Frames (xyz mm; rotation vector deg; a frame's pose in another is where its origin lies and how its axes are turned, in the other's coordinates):
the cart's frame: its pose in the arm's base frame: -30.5 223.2 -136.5 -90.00 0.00 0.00
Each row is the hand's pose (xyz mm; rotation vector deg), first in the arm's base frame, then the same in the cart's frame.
Working: the arm's base frame: its pose in the cart's frame: 30.5 -136.5 -223.2 90.00 0.00 0.00

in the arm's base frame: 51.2 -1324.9 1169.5 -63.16 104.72 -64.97
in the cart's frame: 81.7 -1306.0 -1548.1 -6.90 109.78 25.72
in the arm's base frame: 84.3 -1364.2 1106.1 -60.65 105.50 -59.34
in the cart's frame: 114.8 -1242.6 -1587.4 -3.33 107.50 30.10
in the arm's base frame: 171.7 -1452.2 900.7 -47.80 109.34 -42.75
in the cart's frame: 202.2 -1037.2 -1675.4 10.62 102.64 44.94
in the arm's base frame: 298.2 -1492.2 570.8 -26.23 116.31 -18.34
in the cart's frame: 328.7 -707.3 -1715.4 30.23 95.69 69.62
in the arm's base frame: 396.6 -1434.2 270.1 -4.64 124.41 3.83
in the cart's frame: 427.1 -406.6 -1657.4 45.31 89.83 95.54
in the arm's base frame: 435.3 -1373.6 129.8 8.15 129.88 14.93
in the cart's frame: 465.8 -266.3 -1596.8 51.91 87.93 110.78
